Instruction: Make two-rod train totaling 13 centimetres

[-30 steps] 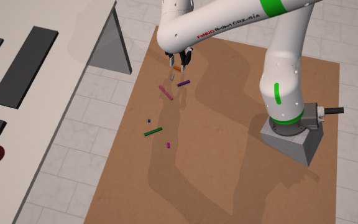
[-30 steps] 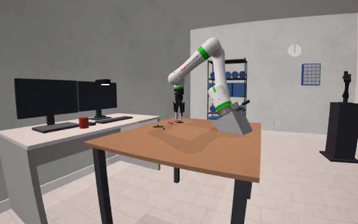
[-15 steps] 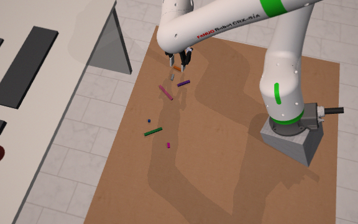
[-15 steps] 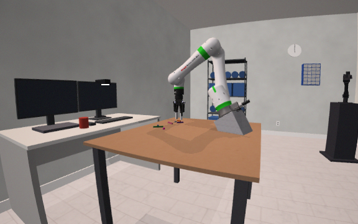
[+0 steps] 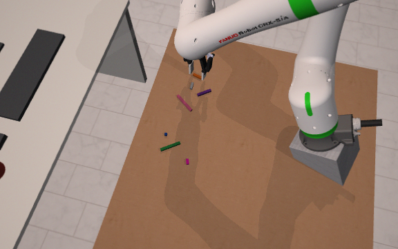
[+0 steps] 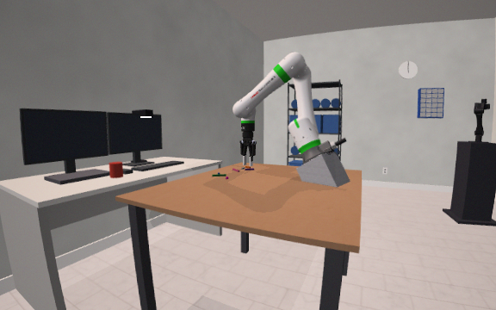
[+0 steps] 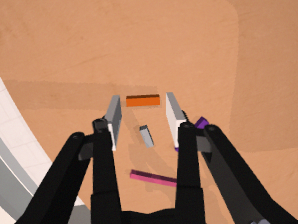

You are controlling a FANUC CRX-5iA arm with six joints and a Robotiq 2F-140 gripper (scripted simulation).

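Now: hand 4 cm above the orange rod. From my hand the other things lie so: grey rod 2 cm ahead, 5 cm to the left, 4 cm below; then pink rod 3 cm ahead, 13 cm to the left, 4 cm below; then purple rod 4 cm behind, 7 cm to the left, 4 cm below.
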